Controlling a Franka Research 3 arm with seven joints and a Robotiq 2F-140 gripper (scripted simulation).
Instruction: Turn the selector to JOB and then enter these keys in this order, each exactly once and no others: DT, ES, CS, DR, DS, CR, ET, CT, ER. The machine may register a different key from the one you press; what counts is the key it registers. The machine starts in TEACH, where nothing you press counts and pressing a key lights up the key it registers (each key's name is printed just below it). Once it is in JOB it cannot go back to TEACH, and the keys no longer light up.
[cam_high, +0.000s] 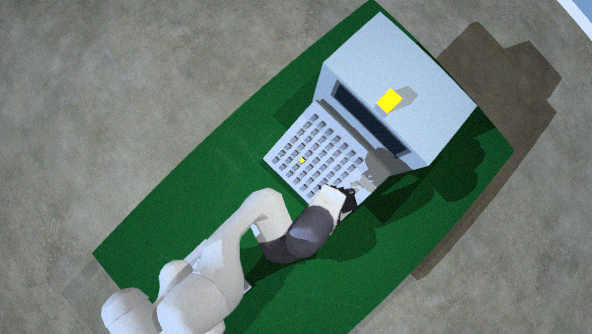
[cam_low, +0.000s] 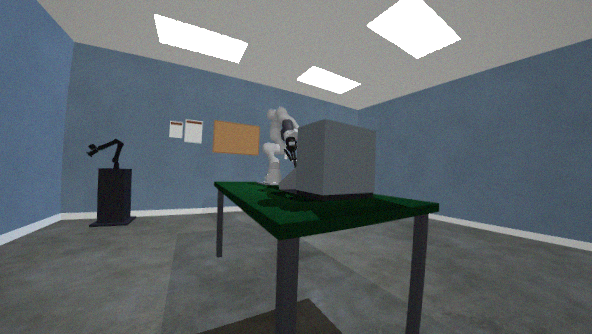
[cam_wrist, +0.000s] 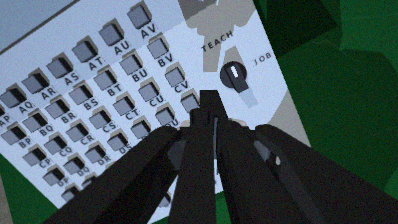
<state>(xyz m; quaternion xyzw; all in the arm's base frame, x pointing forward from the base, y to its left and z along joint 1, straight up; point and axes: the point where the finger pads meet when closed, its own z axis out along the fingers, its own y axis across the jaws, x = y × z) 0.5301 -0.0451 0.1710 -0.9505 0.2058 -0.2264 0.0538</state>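
Right now my hand is 60 mm above the round selector knob, 40 mm short of it and 30 mm to the left of it. The rest, counted from my hand: key 160 mm to the left, 90 mm below, 10 mm behind; then sloping keyboard 110 mm below, 80 mm to the left, 50 mm ahead.
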